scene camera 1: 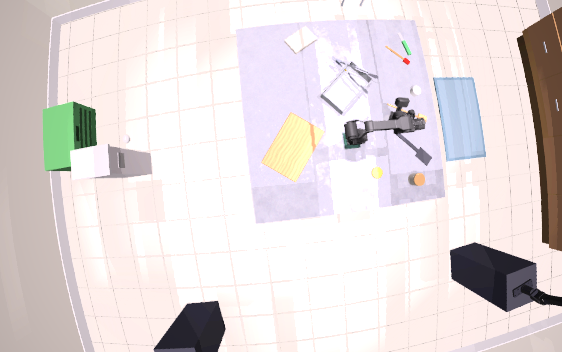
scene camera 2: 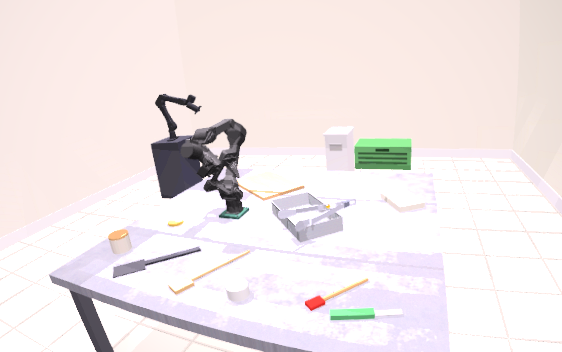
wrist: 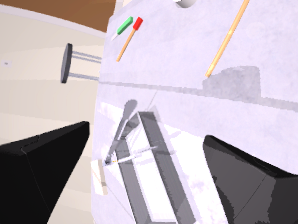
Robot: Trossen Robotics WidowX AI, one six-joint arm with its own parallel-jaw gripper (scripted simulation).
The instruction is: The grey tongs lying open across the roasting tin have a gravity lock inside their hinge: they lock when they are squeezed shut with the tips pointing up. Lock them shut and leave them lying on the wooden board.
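When I look at a wooden board, (scene camera 1: 294,144) and (scene camera 2: 268,183) are the same spot on it.
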